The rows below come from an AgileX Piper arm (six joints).
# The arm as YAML. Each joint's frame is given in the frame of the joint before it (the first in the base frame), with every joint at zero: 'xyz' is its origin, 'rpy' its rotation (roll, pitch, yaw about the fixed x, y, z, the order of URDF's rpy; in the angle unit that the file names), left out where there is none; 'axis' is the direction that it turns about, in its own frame. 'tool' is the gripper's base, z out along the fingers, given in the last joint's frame.
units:
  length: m
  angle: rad
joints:
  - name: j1
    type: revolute
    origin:
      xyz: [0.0, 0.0, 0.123]
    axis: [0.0, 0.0, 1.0]
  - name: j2
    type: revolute
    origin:
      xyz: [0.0, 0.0, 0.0]
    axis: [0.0, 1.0, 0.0]
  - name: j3
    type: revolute
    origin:
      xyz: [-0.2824, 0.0, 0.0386]
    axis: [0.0, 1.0, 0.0]
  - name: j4
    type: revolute
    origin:
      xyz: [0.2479, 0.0, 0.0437]
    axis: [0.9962, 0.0, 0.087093]
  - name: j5
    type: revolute
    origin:
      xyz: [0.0, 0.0, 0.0]
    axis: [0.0, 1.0, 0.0]
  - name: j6
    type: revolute
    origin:
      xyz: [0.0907, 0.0, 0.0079]
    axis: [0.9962, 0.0, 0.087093]
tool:
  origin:
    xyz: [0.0, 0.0, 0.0]
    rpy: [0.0, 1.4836, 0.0]
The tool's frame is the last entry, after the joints.
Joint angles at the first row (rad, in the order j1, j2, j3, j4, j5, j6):
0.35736, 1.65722, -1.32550, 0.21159, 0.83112, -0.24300
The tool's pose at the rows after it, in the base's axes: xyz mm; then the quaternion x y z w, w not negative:
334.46, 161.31, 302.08, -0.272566, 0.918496, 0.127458, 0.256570
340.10, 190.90, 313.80, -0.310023, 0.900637, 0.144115, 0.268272
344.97, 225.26, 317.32, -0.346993, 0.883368, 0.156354, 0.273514
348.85, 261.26, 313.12, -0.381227, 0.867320, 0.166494, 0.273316
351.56, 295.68, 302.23, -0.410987, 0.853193, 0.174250, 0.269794
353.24, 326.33, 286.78, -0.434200, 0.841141, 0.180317, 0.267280
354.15, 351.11, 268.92, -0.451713, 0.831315, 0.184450, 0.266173
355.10, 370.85, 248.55, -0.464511, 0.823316, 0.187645, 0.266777
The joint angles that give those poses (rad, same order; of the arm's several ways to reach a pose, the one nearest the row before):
0.40374, 1.69412, -1.43884, 0.24708, 0.86451, -0.28218
0.46364, 1.75076, -1.55260, 0.26680, 0.88972, -0.30719
0.53165, 1.82724, -1.66837, 0.27195, 0.90812, -0.31952
0.59774, 1.91763, -1.78314, 0.27388, 0.92262, -0.32875
0.65607, 2.01354, -1.89021, 0.27484, 0.93196, -0.33757
0.70449, 2.10592, -1.98180, 0.27595, 0.92864, -0.34538
0.74142, 2.18659, -2.05045, 0.27791, 0.91352, -0.35536
0.76877, 2.25706, -2.09540, 0.28327, 0.88338, -0.36968

